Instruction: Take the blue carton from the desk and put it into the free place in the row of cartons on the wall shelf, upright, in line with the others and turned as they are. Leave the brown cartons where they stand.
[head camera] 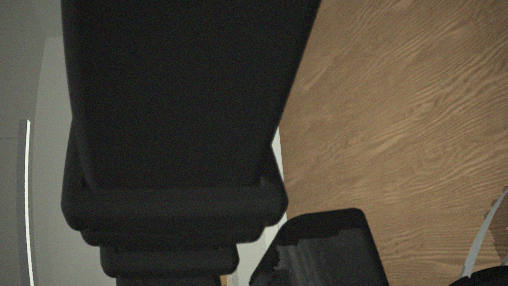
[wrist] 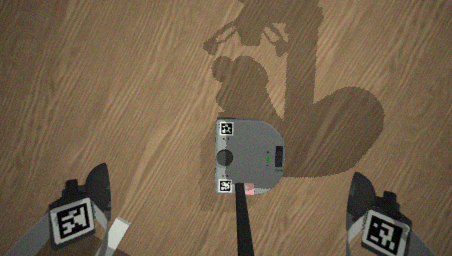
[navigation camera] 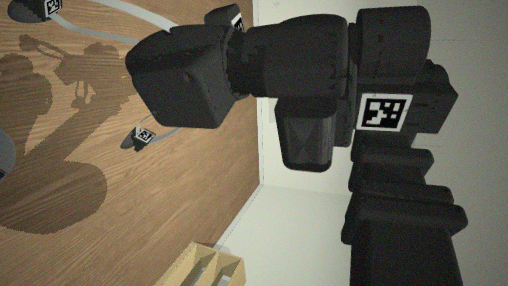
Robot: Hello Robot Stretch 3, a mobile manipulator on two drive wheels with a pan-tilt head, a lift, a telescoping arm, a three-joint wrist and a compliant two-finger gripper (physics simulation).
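Places are measured from the robot's base along level axes (x back, y right, z up), in millimetres.
Where they show: gripper, fingertip midpoint: (navigation camera: 82,86).
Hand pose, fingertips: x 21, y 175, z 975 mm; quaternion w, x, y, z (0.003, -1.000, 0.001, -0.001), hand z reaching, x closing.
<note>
After its pixels a point has its place.
My gripper (navigation camera: 77,75) @[x 21, y 175, z 976 mm] (wrist: 228,187) @[x 21, y 175, z 976 mm] is open and empty, its two fingers wide apart above the wooden floor. In the wrist view the fingers stand at the lower left and lower right, with the robot's base between and below them. In the head camera view the arm covers the left and middle, and only a bit of one finger shows at the right edge. The blue carton, the brown cartons, the desk top and the row on the wall shelf do not show in these views.
The robot's grey base (wrist: 250,145) stands on the wooden floor (head camera: 410,100) @[x 1166, y 985, z 1 mm] (navigation camera: 165,190) @[x 1196, y 552, z 1 mm] (wrist: 125,90). A tan divided open box (navigation camera: 191,260) @[x 1946, y 170, z 79 mm] is at the bottom of the navigation view, near the pale wall (navigation camera: 295,225) @[x 2834, y 1108, z 926 mm]. A white bar end (wrist: 119,232) shows beside the left finger.
</note>
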